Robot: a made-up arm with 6 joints. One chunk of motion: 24 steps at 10 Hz.
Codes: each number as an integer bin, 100 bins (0 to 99) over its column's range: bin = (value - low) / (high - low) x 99, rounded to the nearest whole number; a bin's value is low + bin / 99 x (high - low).
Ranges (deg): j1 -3..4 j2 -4..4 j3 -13..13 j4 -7..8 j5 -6..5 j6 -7..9
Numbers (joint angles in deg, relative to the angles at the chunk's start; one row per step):
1: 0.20 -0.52 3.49 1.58 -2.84 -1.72
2: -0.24 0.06 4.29 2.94 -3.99 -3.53
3: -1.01 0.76 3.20 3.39 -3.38 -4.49
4: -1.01 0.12 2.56 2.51 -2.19 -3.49
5: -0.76 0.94 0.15 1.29 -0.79 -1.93
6: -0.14 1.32 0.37 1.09 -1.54 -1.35
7: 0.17 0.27 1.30 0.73 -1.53 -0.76
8: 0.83 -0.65 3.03 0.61 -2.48 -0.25
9: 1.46 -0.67 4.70 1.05 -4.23 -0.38
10: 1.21 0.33 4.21 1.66 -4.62 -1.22
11: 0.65 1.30 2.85 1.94 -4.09 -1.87
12: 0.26 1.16 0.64 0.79 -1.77 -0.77
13: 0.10 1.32 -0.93 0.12 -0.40 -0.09
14: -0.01 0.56 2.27 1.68 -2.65 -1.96
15: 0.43 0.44 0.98 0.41 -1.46 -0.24
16: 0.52 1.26 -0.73 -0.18 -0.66 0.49
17: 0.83 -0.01 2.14 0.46 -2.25 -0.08
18: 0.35 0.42 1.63 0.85 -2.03 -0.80
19: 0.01 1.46 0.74 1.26 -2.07 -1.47
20: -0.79 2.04 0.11 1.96 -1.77 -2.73
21: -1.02 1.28 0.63 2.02 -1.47 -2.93
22: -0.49 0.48 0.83 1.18 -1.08 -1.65
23: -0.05 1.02 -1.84 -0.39 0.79 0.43
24: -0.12 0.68 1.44 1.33 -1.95 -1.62
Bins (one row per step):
1: 45 43 63 57 28 33
2: 39 50 66 66 18 21
3: 28 59 62 69 24 16
4: 28 51 59 63 34 22
5: 32 61 50 55 47 31
6: 40 66 51 53 40 35
7: 45 53 54 51 40 39
8: 54 41 61 50 32 42
9: 63 41 67 53 16 41
10: 60 54 66 57 12 36
11: 52 66 60 59 17 32
12: 46 64 52 51 38 39
13: 44 66 46 47 50 43
14: 42 56 58 57 30 31
15: 49 55 53 49 41 42
16: 50 65 47 45 48 46
17: 54 49 58 49 34 43
18: 47 55 56 52 36 38
19: 43 68 52 55 35 34
20: 31 75 50 59 38 26
21: 28 65 52 60 41 25
22: 35 55 53 54 44 33
23: 42 62 42 44 61 46
24: 41 58 55 55 36 33

